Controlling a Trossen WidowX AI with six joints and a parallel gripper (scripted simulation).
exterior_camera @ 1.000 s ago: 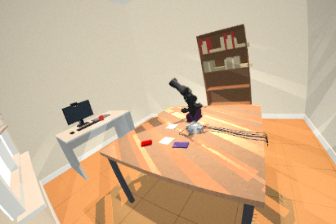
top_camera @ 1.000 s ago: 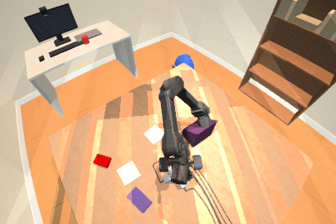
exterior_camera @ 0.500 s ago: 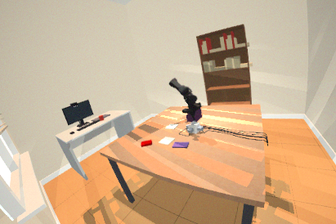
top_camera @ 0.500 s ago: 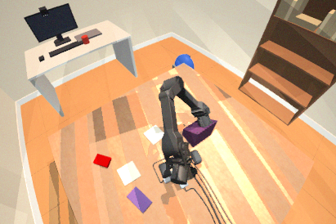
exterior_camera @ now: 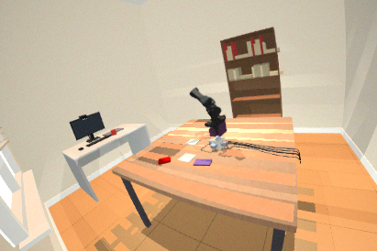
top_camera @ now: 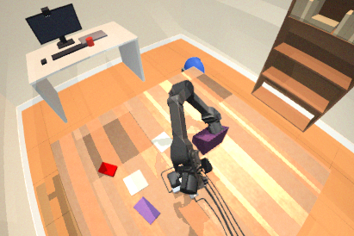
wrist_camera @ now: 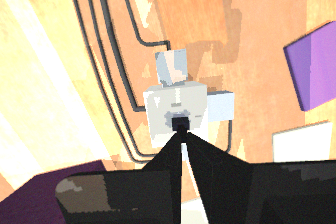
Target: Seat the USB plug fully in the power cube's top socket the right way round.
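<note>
My gripper tip is 20 mm above the black USB plug. Round my gripper tip: red block 340 mm ahead, 290 mm to the right, 130 mm below; light purple block 240 mm ahead, 130 mm below, 10 mm to the left.
</note>
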